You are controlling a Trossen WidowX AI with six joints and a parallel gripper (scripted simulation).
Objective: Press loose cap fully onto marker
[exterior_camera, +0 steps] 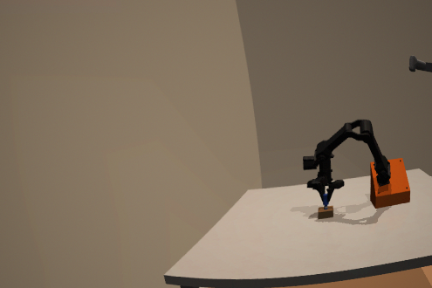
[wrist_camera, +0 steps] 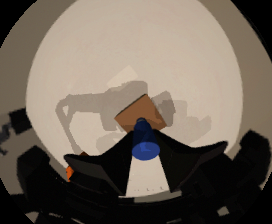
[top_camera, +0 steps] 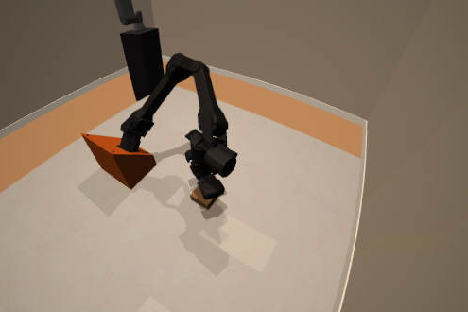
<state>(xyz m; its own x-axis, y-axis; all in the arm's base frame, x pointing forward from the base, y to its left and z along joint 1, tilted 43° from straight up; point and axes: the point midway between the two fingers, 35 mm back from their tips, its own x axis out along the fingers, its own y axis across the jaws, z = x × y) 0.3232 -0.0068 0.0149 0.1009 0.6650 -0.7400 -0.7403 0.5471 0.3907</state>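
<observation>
Now: gripper tip right at the blue marker. From my gripper tip the other things lie so: blue cap: 1 cm above; then brown holder block: 5 cm below.
</observation>
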